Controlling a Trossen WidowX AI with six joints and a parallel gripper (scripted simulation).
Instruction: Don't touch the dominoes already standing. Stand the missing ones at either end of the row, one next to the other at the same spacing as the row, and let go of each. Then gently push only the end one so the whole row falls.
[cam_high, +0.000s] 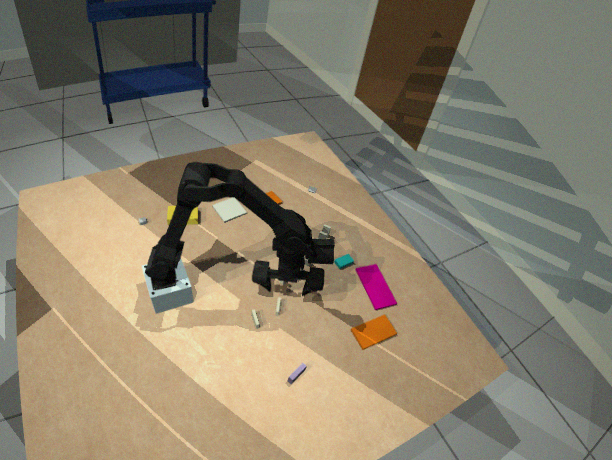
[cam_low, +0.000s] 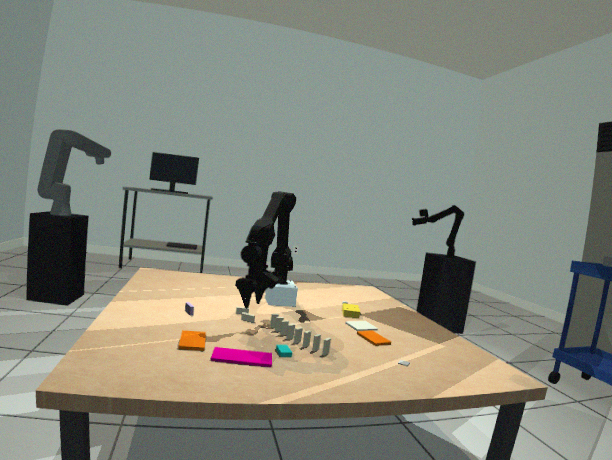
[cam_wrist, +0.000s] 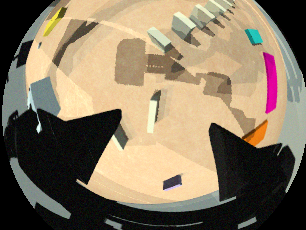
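Now: gripper tip 220 mm short of the orange slab, 170 mm to the left of it and 60 mm above it. The rest, counted from my gripper tip: teal block: 250 mm ahead, 90 mm to the left, 60 mm below; purple block: 220 mm to the right, 50 mm below, 50 mm behind; magenta slab: 300 mm ahead, 60 mm below, 30 mm to the right.
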